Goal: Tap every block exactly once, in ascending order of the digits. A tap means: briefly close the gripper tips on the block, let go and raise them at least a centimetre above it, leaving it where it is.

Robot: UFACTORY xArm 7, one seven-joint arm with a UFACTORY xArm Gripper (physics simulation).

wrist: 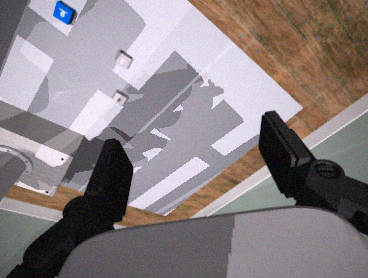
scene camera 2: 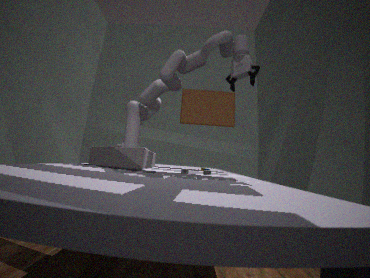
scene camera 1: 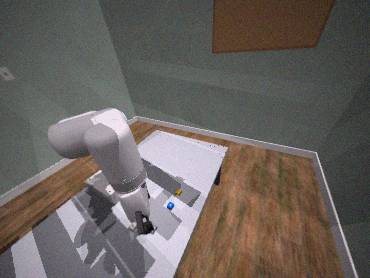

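Note:
My gripper (scene camera 1: pixel 145 228) (scene camera 2: pixel 243 86) (wrist: pixel 191 142) is open and empty, high above the table. A blue block (scene camera 1: pixel 170 205) (wrist: pixel 64 12) lies on the table; it is at the top left of the wrist view. A yellow block (scene camera 1: pixel 178 192) lies near it in scene camera 1 and does not show in the wrist view. A pale grey block (wrist: pixel 124 59) and a smaller pale block (wrist: pixel 120 98) lie left of the space between the fingers in the wrist view. The digits are too blurred to read surely. In scene camera 2 the blocks are tiny and low on the table.
The table (scene camera 1: pixel 187 155) (scene camera 2: pixel 325 202) (wrist: pixel 227 65) carries grey and white light patches and shadows. The arm's base (scene camera 2: pixel 120 156) (wrist: pixel 47 150) stands on it. Wooden floor (scene camera 1: pixel 250 215) (wrist: pixel 310 40) lies beyond the table's edge. An orange-brown board (scene camera 1: pixel 265 27) (scene camera 2: pixel 207 107) is on the wall.

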